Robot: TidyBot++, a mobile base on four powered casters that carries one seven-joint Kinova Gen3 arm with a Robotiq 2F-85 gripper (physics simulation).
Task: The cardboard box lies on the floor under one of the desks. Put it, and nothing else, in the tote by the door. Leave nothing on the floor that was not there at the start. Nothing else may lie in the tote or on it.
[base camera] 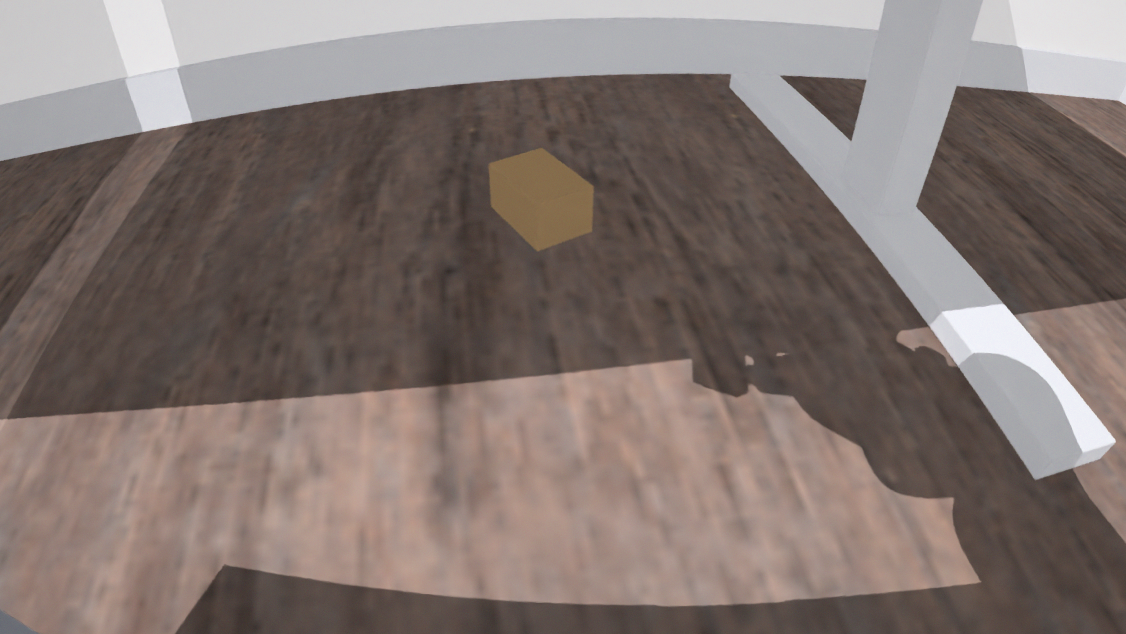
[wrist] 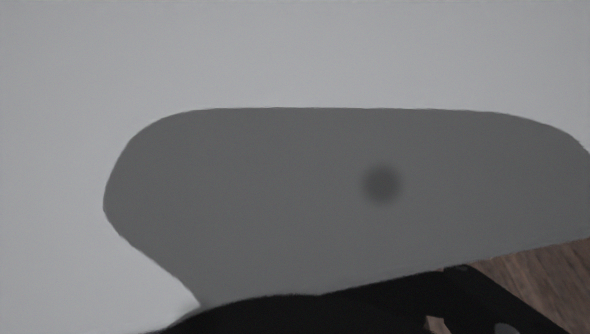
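Frame: origin at the arm's base, x right, y ahead, z up, level; millimetres.
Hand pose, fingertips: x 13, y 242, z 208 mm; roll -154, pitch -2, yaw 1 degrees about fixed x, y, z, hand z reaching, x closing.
Each offset is from my fingertips to the top centre of the thing. "pt": to the spot under its first point. Level surfaces: height alone.
The cardboard box {dx -56, dy +383, dz -554 mm} [base camera: 541, 199], a small tan block, lies on the dark, shaded floor under the desk, in the upper middle of the base camera view. Nothing touches it. In the wrist view only the black body of my gripper [wrist: 322, 315] shows, along the bottom edge. The fingertips are out of frame, the fingers stand wide open, and nothing is held. A pale grey surface {dz +116 mm} [wrist: 286, 54] with a darker grey shadow on it fills the rest of the wrist view at close range.
A white desk leg {pt dx +288, dy +388, dz -456 mm} [base camera: 908, 105] with a long floor foot {pt dx +335, dy +152, dz -579 mm} [base camera: 1013, 384] stands right of the box. Another white leg [base camera: 154, 87] is at the far left by the wall. The arm's shadow [base camera: 873, 418] falls on the floor by the foot.
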